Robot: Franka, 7 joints.
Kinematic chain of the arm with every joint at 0, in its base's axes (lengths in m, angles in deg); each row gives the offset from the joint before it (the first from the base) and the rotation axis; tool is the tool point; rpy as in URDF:
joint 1: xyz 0 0 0.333 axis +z
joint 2: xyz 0 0 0 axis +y
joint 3: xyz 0 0 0.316 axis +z
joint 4: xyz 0.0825 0 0 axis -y
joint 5: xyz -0.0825 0 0.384 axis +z
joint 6: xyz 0 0 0 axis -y
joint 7: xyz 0.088 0 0 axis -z
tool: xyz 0 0 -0.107 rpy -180 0 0
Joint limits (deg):
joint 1: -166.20..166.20
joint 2: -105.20..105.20
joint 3: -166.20..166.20
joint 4: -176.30..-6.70
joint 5: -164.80..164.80
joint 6: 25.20..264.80
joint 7: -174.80..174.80
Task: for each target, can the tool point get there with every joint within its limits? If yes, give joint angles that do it. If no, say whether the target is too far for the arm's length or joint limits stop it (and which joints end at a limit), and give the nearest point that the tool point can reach.
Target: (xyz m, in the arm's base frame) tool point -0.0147 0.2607 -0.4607
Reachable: no: joint limits stop it (at a limit: joint 2) | nearest point -0.0149 0.2642 -0.3604 | short by 0.100 m
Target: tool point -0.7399 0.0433 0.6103
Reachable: yes | joints -33.16 -53.27 -97.80 -51.06 84.77 194.05 -34.35
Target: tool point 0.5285 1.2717 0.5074
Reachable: no: too far | nearest point 0.3266 0.7859 0.4408 | short by 0.530 m
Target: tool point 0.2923 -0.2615 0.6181
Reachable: yes | joints 64.35 -70.40 -45.83 -106.10 135.71 237.13 118.05
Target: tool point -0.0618 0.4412 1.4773
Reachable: no: too far | nearest point -0.0432 0.3082 1.1324 | short by 0.370 m
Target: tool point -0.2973 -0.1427 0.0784
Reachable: yes | joints -40.40 -77.87 -118.79 -153.58 46.27 243.13 128.17
